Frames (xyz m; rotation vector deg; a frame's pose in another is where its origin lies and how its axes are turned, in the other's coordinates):
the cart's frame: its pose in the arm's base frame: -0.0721 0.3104 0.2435 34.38 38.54 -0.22
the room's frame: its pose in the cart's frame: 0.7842 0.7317 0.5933 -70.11 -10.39 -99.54
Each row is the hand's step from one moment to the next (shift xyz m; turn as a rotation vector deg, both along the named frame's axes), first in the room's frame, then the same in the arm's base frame.
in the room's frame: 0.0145 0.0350 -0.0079 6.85 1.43 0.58
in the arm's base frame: 0.0073 -0.0196 -0.0326 3.12 -6.29 0.04
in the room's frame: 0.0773 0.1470 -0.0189 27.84 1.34 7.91
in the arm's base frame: 0.0490 -0.0924 -0.1304 16.45 -23.15 5.71
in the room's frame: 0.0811 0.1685 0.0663 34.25 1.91 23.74
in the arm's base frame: 0.1333 -0.0674 -0.1306 32.99 -23.49 10.02
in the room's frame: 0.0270 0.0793 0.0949 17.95 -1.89 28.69
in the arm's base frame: 0.1168 0.0015 -0.0488 31.17 -6.22 11.76
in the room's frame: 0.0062 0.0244 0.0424 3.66 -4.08 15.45
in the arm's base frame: 0.0472 0.0071 -0.0124 14.00 2.52 8.14
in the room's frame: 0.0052 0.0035 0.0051 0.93 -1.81 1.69
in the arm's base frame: 0.0073 -0.0033 -0.0012 1.32 -0.09 2.29
